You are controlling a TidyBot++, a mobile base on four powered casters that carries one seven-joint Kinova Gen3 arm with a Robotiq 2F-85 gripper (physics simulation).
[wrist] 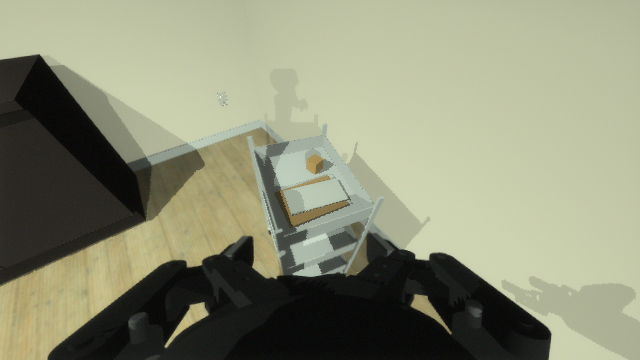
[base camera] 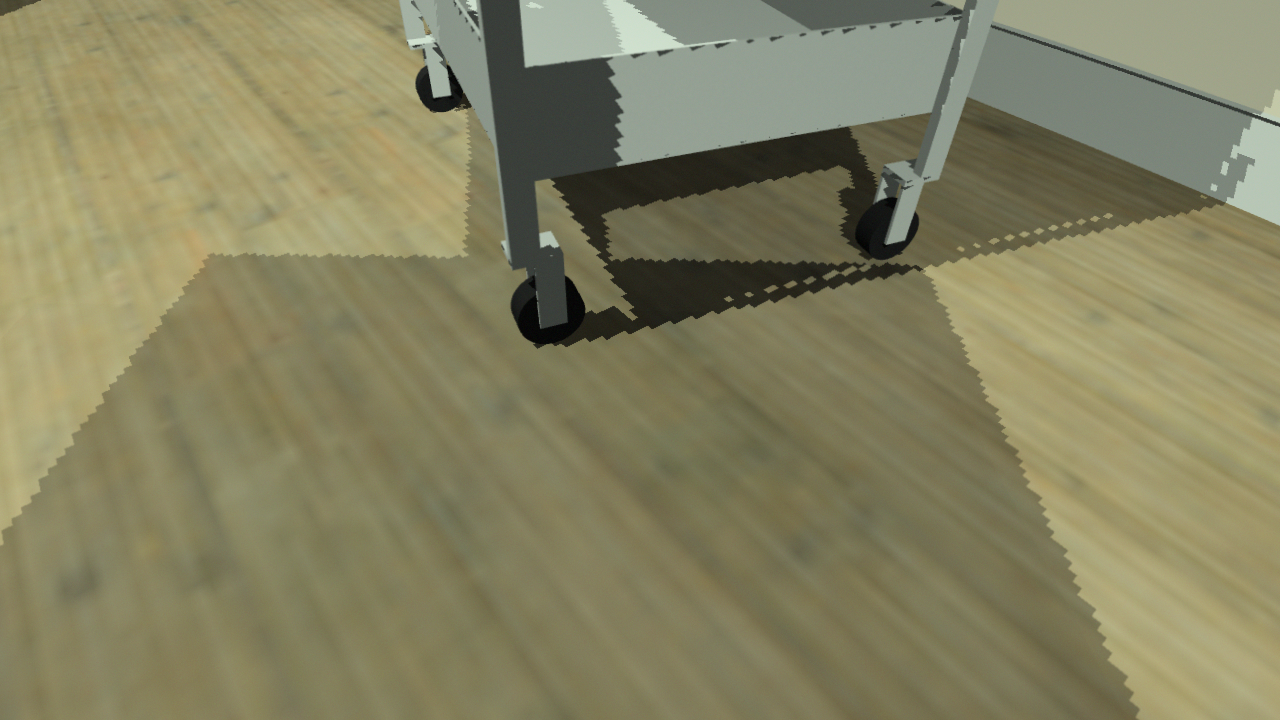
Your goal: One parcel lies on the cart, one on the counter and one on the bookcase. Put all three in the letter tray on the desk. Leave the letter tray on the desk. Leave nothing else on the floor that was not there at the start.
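Frame: origin at the arm's base, x left, y back, z up, level; millimetres.
Seen in the pictures: gripper, fingertip midpoint: [wrist: 310, 247].
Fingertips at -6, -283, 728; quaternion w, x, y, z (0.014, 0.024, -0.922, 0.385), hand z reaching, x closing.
Note:
Offsets run from my fingertips to a thing's top centre, as dx, dy, dz.
The light grey cart [base camera: 769, 94] [wrist: 364, 235] stands ahead near the wall; its lower tray, legs and casters show in the base view. On its top tray in the wrist view, a small orange-brown box @(-23, -562, -407) [wrist: 314, 164], which looks like the parcel, sits towards the far end. Nearer lies a flat brown board or folder @(-11, -395, -453) [wrist: 320, 214] with a pale rectangular sheet @(-28, -408, -447) [wrist: 317, 196] on it. My gripper [wrist: 310, 247] is open and empty, above and short of the cart. The desk, the letter tray and the bookcase do not show.
A dark brown cabinet [wrist: 60, 190] stands at the left in the wrist view, apart from the cart; I cannot tell whether it is the counter. A pale wall [wrist: 475, 125] runs close along the cart's right side, with a grey skirting board [base camera: 1100, 116]. The floor is wooden [base camera: 537, 537].

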